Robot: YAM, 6 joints.
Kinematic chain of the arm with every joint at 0, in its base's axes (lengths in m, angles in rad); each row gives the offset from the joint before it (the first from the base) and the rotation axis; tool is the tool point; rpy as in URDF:
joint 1: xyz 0 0 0.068 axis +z
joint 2: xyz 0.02 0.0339 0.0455 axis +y
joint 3: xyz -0.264 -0.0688 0 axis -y
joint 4: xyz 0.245 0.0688 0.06 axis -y
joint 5: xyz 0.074 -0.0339 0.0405 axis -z
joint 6: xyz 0.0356 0 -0.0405 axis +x
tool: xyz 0 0 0 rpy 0 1.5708 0
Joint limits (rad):
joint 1: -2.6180..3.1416
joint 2: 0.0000..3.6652
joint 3: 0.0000..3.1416
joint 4: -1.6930..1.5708
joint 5: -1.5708..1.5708
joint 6: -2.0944..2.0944
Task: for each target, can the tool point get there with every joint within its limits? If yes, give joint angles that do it. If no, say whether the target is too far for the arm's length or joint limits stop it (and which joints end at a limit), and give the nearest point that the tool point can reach.
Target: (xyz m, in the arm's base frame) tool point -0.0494 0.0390 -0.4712
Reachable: no: joint limits stop it (at a limit: joint 2) | nearest point -0.0874 0.0690 -0.3533 | short by 0.127 m
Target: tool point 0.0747 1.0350 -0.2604
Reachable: no: too far | nearest point 0.0437 0.6059 -0.1023 | short by 0.458 m
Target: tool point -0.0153 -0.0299 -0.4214
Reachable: no: joint limits stop it (at a limit: joint 2) | nearest point -0.0356 -0.0697 -0.3377 | short by 0.095 m
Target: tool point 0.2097 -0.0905 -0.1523
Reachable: yes | joints -0.5225 2.8572 0.7845 0.6945 -0.8301 0.9389
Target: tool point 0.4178 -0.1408 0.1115
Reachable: yes | joints -0.3304 2.1387 1.1269 0.5515 -0.0659 0.3099
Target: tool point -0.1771 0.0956 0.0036
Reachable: yes | joints 2.5751 2.0289 0.2790 0.6524 -0.4144 -0.7673
